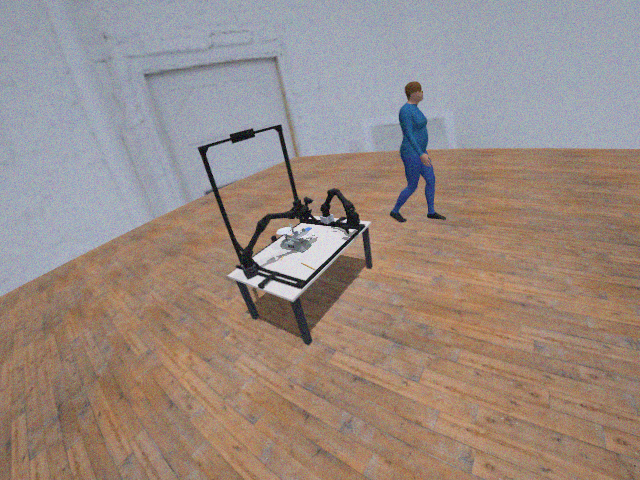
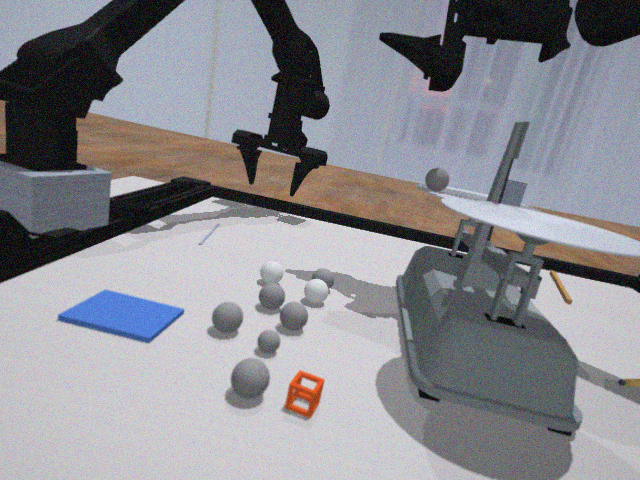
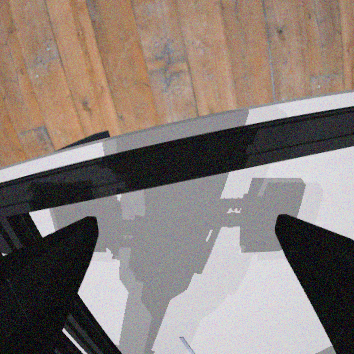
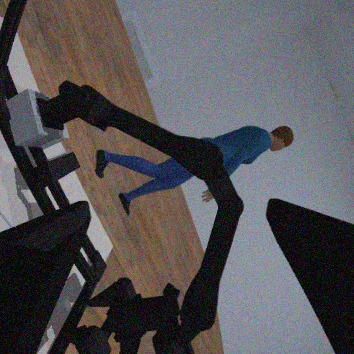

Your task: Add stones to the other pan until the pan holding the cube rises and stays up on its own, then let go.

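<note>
A grey balance scale stands on the table. Its near white pan is tilted and its surface is hardly visible. A grey stone rests on the far pan, partly hidden by the near pan and post. A blue-grey block shows behind the post; its support is hidden. Several grey stones and two white ones lie on the table, beside an orange open-sided cube. My left gripper is open above the table's far part. My right gripper is open, high above the scale.
A blue pad lies left of the stones. A thin pale stick lies below the left gripper. An orange stick lies behind the scale. A black rail runs along the table edge. A person is beyond the table.
</note>
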